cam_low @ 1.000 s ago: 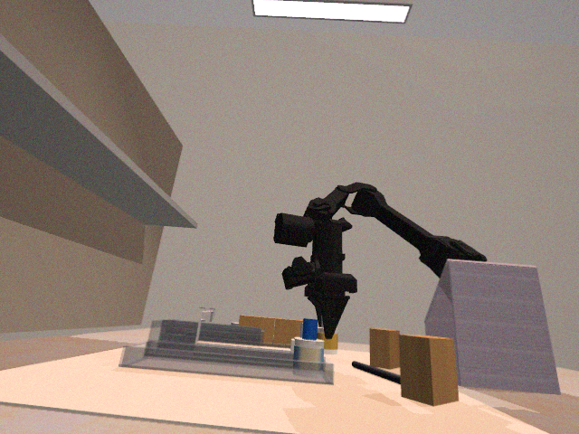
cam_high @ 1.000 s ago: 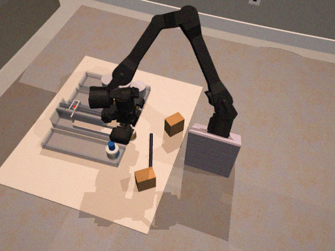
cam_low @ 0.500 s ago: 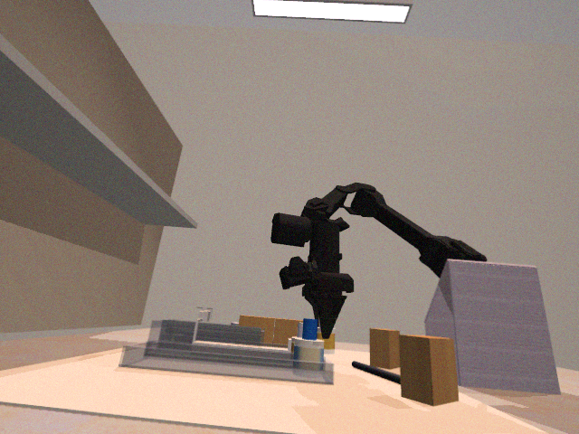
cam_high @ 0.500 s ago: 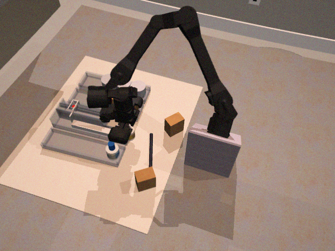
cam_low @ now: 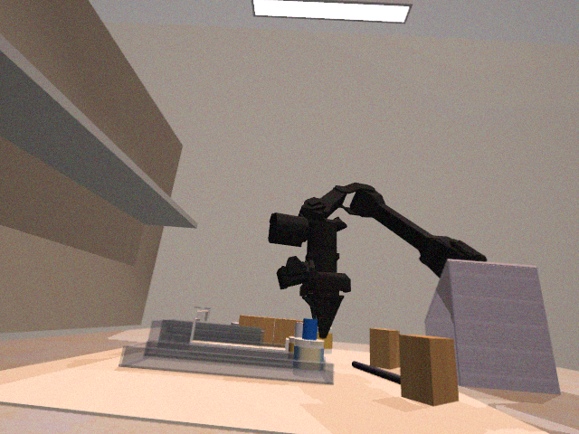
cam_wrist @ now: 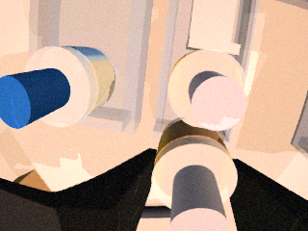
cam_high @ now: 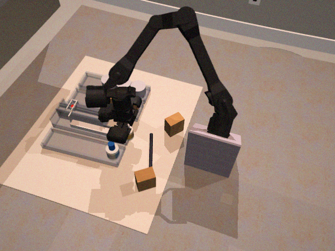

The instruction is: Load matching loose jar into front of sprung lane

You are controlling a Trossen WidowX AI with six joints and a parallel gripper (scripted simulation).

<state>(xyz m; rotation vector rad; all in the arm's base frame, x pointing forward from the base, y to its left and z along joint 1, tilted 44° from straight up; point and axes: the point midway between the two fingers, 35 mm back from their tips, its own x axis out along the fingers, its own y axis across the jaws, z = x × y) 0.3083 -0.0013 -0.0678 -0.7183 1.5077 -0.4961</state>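
The blue-lidded jar lies 20 mm ahead of my gripper tip and 80 mm to the left of it. From my gripper tip the other things lie so: black rod: 90 mm behind, 10 mm to the left, 40 mm below.
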